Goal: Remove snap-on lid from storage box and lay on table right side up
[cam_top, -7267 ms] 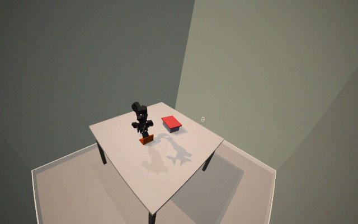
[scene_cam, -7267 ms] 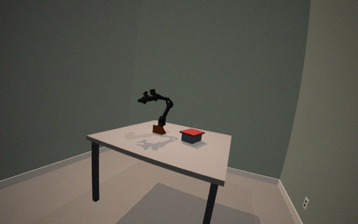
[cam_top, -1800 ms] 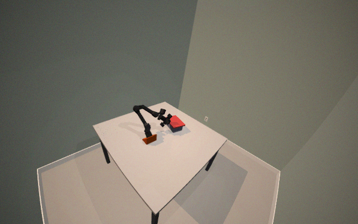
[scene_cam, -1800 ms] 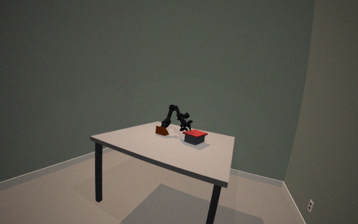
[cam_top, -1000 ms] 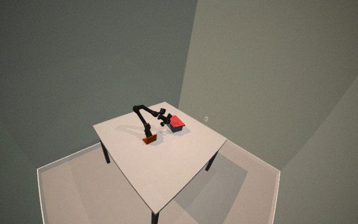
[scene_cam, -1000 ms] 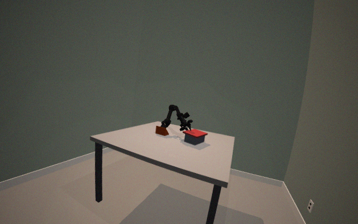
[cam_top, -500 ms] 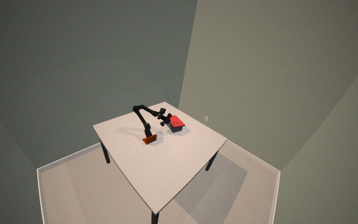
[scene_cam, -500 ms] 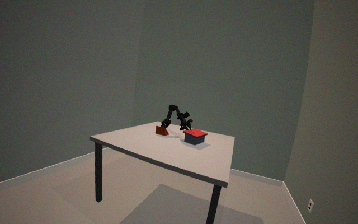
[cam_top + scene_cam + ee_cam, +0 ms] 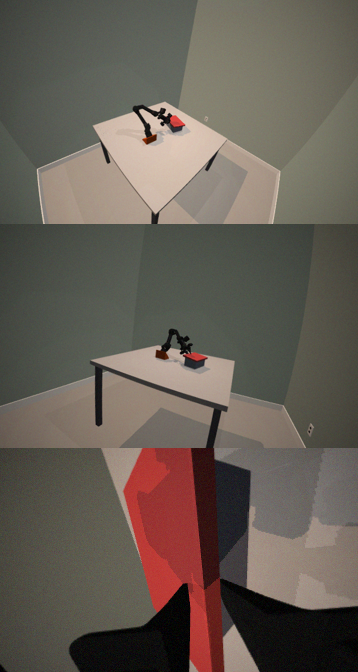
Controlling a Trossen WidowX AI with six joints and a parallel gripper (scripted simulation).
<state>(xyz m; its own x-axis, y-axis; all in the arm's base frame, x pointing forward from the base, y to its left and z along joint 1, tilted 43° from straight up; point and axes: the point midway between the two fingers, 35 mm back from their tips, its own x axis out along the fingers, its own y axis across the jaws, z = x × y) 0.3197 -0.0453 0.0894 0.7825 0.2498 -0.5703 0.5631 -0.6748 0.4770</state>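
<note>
Right now my gripper tip is 70 mm short of the red lid and 20 mm to the left of it. Also, from my gripper tip: grey-blue storage box 70 mm ahead, 60 mm below, 20 mm to the right.
</note>
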